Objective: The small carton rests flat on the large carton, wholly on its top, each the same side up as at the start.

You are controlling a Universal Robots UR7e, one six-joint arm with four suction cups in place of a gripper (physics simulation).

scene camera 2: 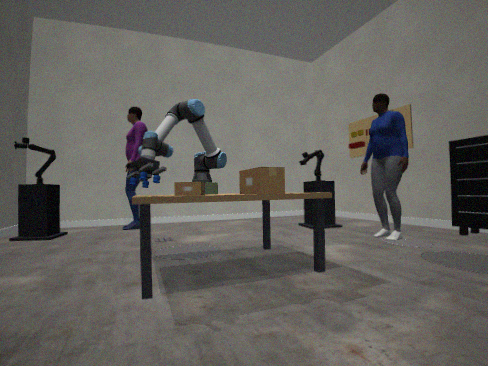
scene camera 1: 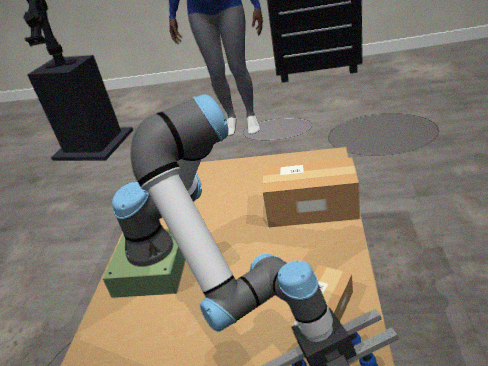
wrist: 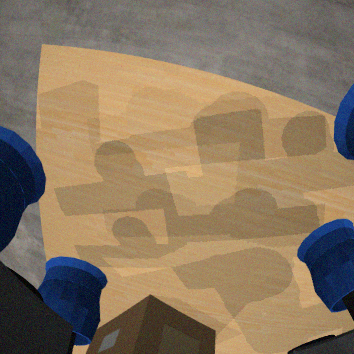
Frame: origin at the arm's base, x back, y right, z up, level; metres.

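Where they show: hand, its tool point: (scene camera 2: 144, 183) (wrist: 197, 218); arm's base, origin of its link: (scene camera 1: 150, 249).
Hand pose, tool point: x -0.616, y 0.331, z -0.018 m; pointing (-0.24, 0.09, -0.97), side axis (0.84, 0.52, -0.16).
Note:
Each offset is from my tool point to the centre of the thing.
The small brown carton {dx +0.045, dy -0.238, dz -0.032 m} (scene camera 1: 345, 298) (scene camera 2: 189, 188) (wrist: 150, 327) lies flat on the table, label side up, partly hidden behind the wrist in scene camera 1 and cut off at the bottom of the wrist view. The large carton {dx +0.144, dy -0.668, dz +0.008 m} (scene camera 1: 312, 202) (scene camera 2: 262, 181) rests flat on the table, apart from the small one, with a label and tape on top. My gripper (scene camera 1: 332, 354) (scene camera 2: 145, 179) (wrist: 190, 215) has four blue suction cups pointing down. It hangs above the table beside the small carton, with no carton on its cups, so it is open. In scene camera 1 its lower part is cut off.
The wooden table (scene camera 1: 235, 195) (scene camera 2: 230, 198) (wrist: 65, 65) carries the arm's green base block (scene camera 1: 142, 286) (scene camera 2: 211, 188). Its corner and edge show in the wrist view. Two people (scene camera 1: 217, 45) (scene camera 2: 387, 140), (scene camera 2: 134, 155), black pedestals (scene camera 1: 75, 107) (scene camera 2: 39, 210) and a black drawer cabinet (scene camera 1: 317, 40) stand beyond the table.

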